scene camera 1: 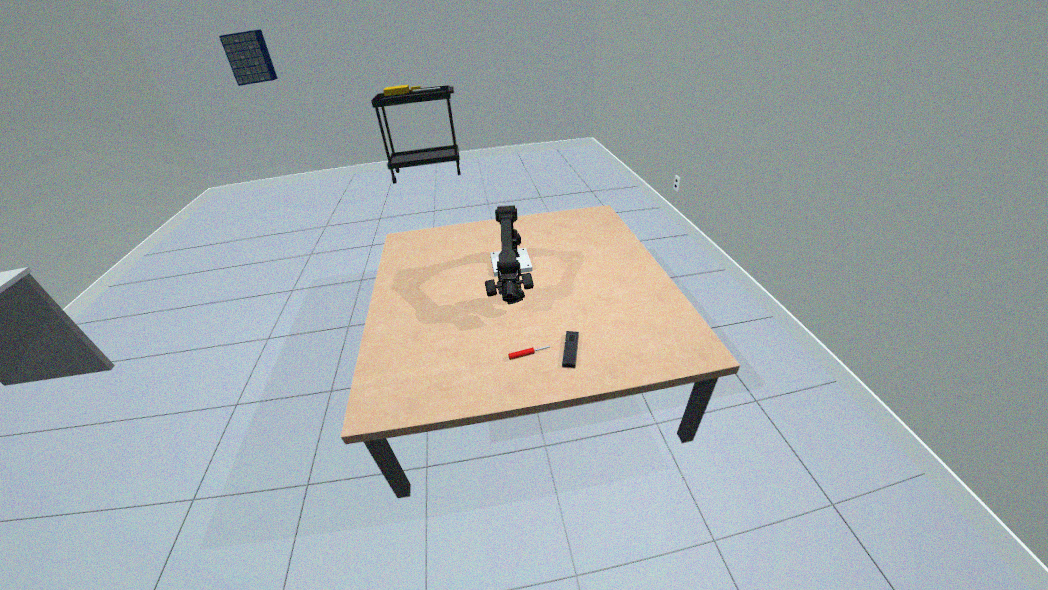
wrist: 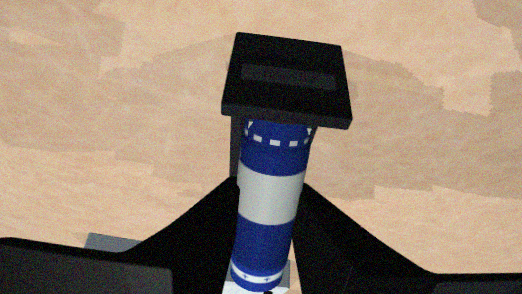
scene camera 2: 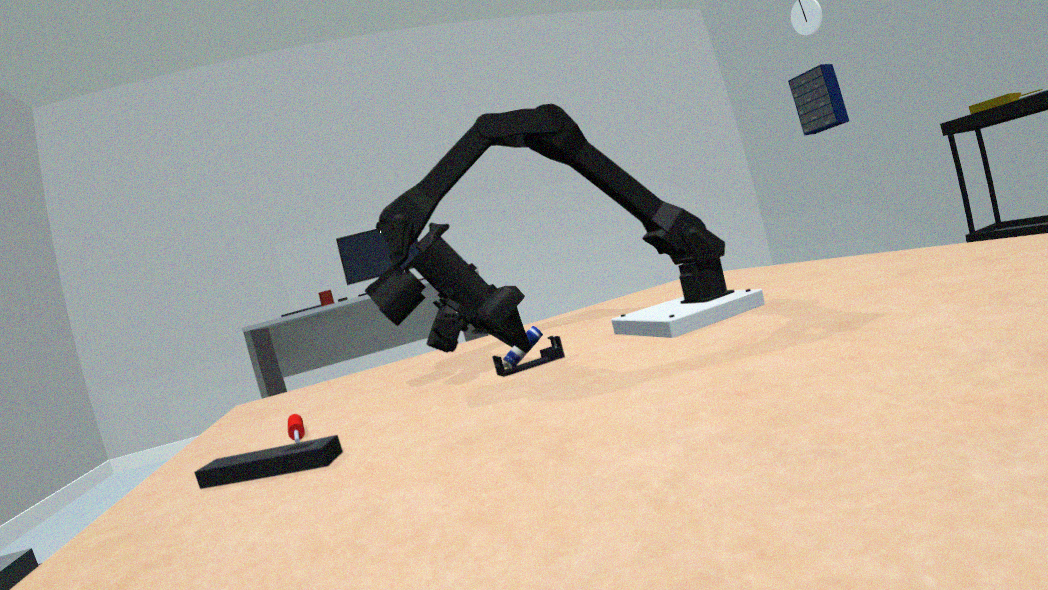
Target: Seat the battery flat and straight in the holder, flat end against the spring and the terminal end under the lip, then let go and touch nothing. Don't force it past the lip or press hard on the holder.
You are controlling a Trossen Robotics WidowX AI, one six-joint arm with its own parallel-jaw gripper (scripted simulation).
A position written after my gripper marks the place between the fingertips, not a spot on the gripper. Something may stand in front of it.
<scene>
In view: my gripper [scene camera 2: 526, 350].
My gripper shows as well in the wrist view [wrist: 266, 191].
</scene>
